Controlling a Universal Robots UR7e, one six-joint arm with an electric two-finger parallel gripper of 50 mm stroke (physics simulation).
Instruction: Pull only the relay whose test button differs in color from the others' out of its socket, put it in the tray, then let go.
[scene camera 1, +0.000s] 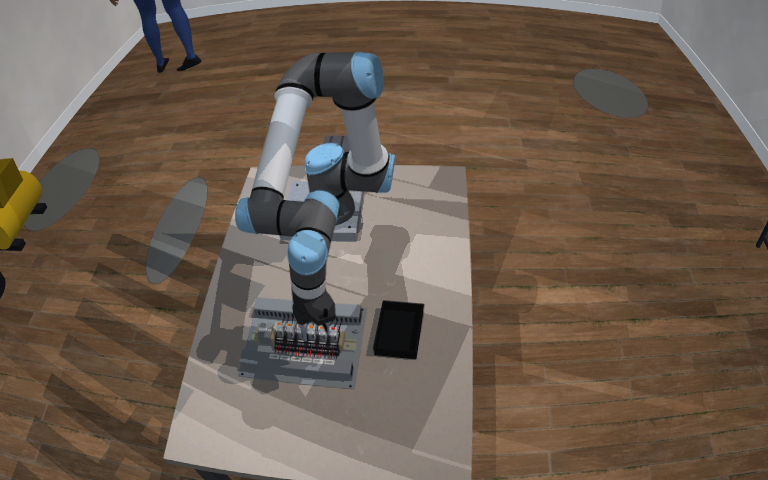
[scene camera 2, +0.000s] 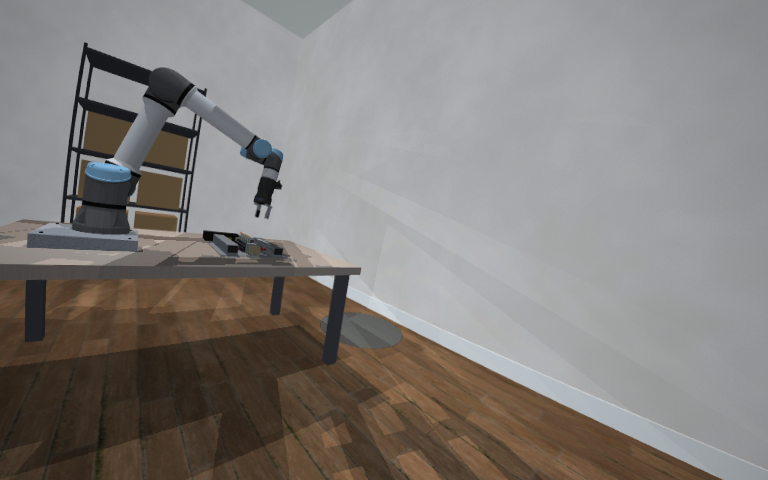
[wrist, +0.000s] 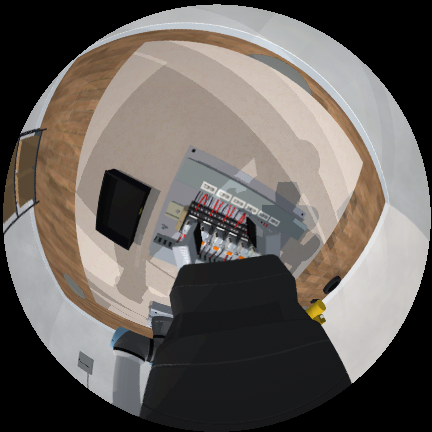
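Pixels of known places: gripper, fingertip midpoint: (scene camera 1: 315, 333) (scene camera 2: 261, 217) (wrist: 223, 228); arm's base, origin of the base link: (scene camera 2: 101, 230) (wrist: 168, 323).
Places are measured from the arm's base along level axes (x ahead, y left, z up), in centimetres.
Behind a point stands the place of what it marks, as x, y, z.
Observation:
The relay with the red test button (scene camera 1: 333, 329) {48.5, 9.0, 2.9} sits in its socket at the right end of the row in scene camera 1. In the wrist view it shows in part beside the left finger. Several relays with orange test buttons (scene camera 1: 289, 326) {48.8, -2.8, 3.0} (wrist: 216, 247) {48.4, 2.9, 3.0} sit in the same row on the grey panel (scene camera 1: 300, 370) (wrist: 173, 193) {52.2, 14.4, -3.6}. My gripper (scene camera 2: 262, 214) {56.2, 6.7, 11.4} (wrist: 223, 228) {56.2, 6.7, 11.4} is open and empty, above the row. In the wrist view its fingers frame orange-button relays, with the red one outside them. The black tray (scene camera 1: 399, 331) {43.0, 25.3, -3.6} (wrist: 121, 207) {43.6, 25.3, -3.6} is empty and stands beside the panel.
Slotted wiring ducts (scene camera 1: 263, 312) {41.7, -12.7, -1.4} run along the panel's long edges. Red and black wires (wrist: 215, 207) {53.2, 5.3, -3.6} and white labels (wrist: 223, 194) {57.3, 6.1, 0.4} line the relay row. The arm's base (scene camera 2: 101, 217) {0.3, -6.5, 5.3} stands on the table's far part in scene camera 1.

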